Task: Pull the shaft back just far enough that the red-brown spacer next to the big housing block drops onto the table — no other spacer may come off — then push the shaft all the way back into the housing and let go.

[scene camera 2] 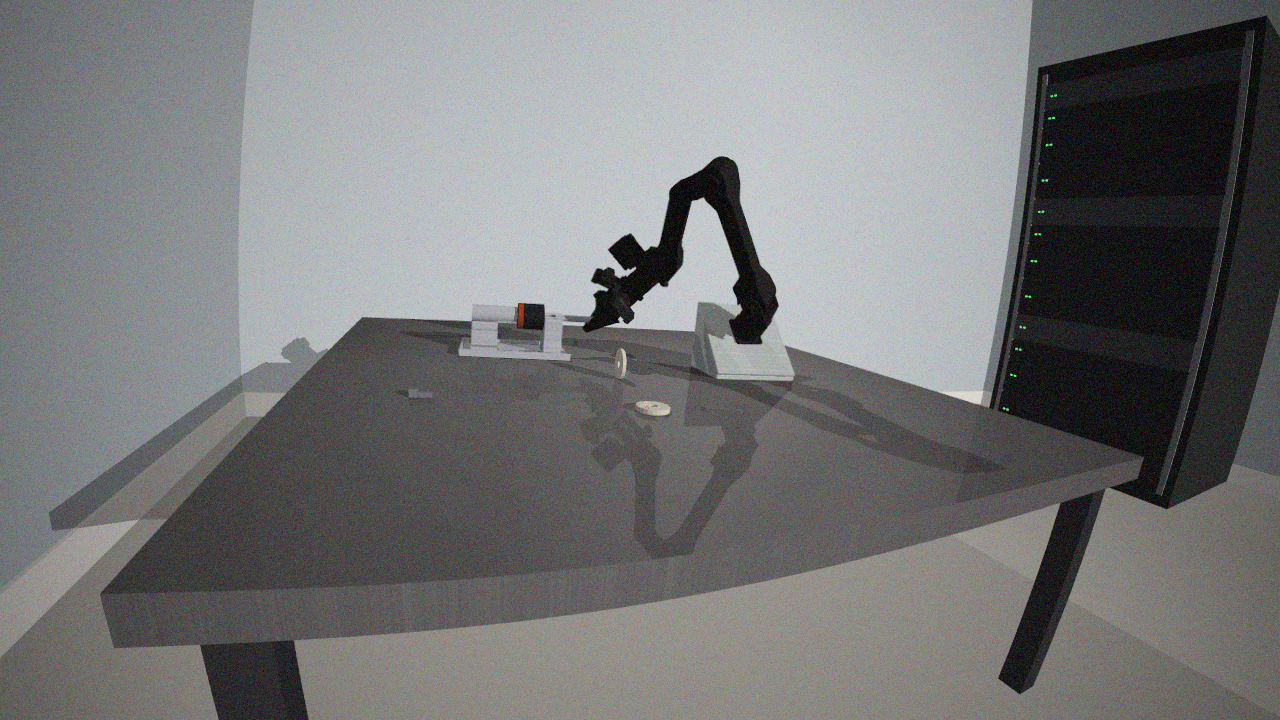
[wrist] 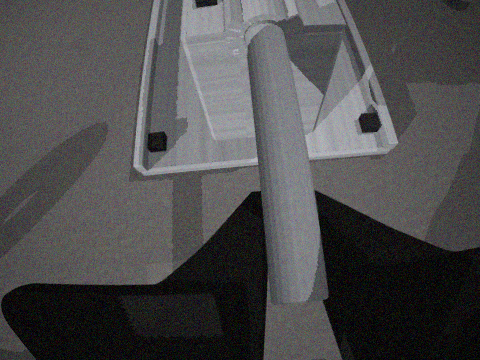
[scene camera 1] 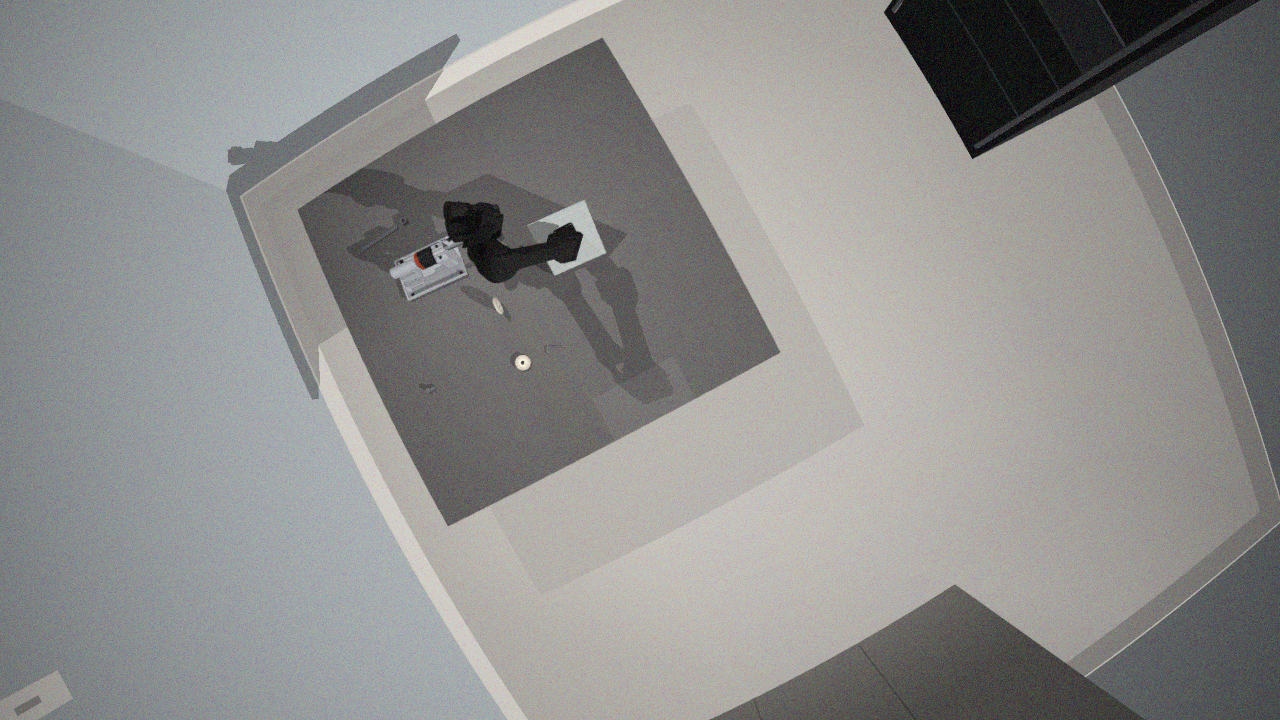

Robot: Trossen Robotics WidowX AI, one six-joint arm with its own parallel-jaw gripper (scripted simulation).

Scene:
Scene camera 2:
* my gripper
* housing block
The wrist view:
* my gripper
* grey shaft
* housing block
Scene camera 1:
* housing block

